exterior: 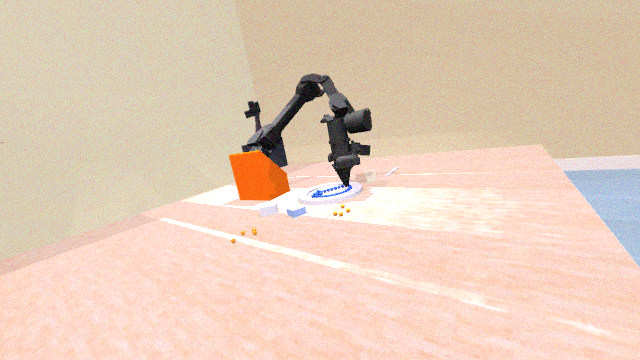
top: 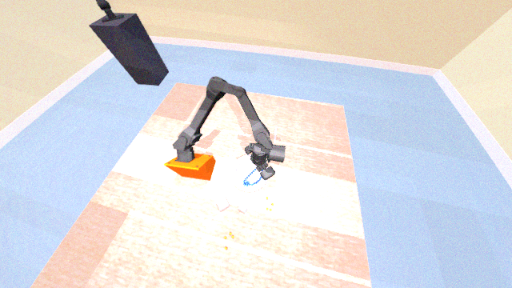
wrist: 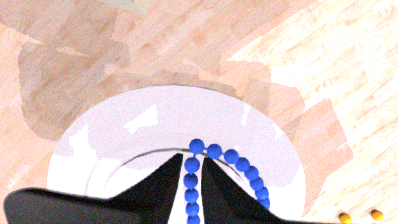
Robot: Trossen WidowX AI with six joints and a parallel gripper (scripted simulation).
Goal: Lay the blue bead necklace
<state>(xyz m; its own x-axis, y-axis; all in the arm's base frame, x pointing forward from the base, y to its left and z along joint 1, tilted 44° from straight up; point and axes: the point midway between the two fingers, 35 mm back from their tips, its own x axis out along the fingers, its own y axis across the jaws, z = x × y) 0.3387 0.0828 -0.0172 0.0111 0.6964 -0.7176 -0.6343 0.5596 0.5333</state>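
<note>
The round white bead board lies 40 mm behind my gripper tip, 30 mm to the right of it and 10 mm below it. Also, from my gripper tip: white stick 80 mm ahead, 230 mm to the left, 10 mm below; then light blue cube 50 mm behind, 200 mm to the right, 10 mm below; then beige cube 40 mm ahead, 100 mm to the left.
</note>
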